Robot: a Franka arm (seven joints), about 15 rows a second.
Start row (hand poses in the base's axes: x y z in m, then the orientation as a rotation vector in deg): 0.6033, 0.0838, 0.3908, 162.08, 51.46, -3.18
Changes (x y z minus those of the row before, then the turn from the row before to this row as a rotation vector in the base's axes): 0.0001, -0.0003, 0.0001, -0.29, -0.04, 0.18; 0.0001, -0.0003, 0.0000, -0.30, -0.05, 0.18; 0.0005, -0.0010, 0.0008, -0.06, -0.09, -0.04; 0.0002, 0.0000, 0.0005, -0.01, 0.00, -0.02; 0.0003, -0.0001, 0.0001, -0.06, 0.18, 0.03; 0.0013, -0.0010, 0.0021, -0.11, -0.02, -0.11; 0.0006, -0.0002, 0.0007, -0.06, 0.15, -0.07; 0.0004, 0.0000, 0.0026, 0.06, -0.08, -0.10; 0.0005, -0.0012, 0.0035, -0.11, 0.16, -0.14; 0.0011, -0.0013, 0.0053, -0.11, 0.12, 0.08; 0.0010, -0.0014, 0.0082, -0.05, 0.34, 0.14; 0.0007, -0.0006, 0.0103, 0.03, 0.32, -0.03; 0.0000, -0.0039, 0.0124, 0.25, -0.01, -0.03; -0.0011, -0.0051, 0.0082, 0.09, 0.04, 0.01; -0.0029, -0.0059, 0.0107, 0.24, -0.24, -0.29; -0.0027, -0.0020, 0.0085, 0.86, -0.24, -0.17; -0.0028, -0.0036, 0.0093, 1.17, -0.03, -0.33; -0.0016, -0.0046, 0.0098, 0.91, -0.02, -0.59; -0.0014, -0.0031, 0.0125, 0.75, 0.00, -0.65; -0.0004, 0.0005, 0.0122, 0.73, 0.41, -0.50
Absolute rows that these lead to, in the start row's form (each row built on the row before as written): 0.6034, 0.0835, 0.3909, 161.72, 51.62, -3.23; 0.6035, 0.0832, 0.3909, 161.35, 51.78, -3.27; 0.6040, 0.0822, 0.3917, 161.29, 51.69, -3.17; 0.6042, 0.0822, 0.3922, 161.29, 51.66, -3.18; 0.6045, 0.0821, 0.3923, 161.26, 51.72, -3.46; 0.6058, 0.0811, 0.3944, 161.21, 51.53, -3.49; 0.6064, 0.0809, 0.3951, 161.22, 51.45, -3.74; 0.6068, 0.0809, 0.3977, 161.30, 51.31, -3.62; 0.6073, 0.0797, 0.4012, 161.30, 51.12, -3.91; 0.6084, 0.0784, 0.4065, 161.19, 51.23, -4.12; 0.6094, 0.0770, 0.4147, 161.15, 51.49, -4.60; 0.6101, 0.0764, 0.4250, 161.26, 51.53, -5.04; 0.6101, 0.0725, 0.4374, 161.50, 51.56, -4.92; 0.6090, 0.0674, 0.4456, 161.59, 51.61, -4.94; 0.6061, 0.0615, 0.4563, 161.90, 51.22, -4.54; 0.6034, 0.0595, 0.4648, 162.72, 51.18, -3.85; 0.6006, 0.0559, 0.4741, 163.94, 51.04, -3.34; 0.5990, 0.0513, 0.4839, 165.04, 50.45, -2.98; 0.5976, 0.0482, 0.4964, 166.03, 49.72, -2.72; 0.5972, 0.0487, 0.5086, 167.02, 49.26, -3.05
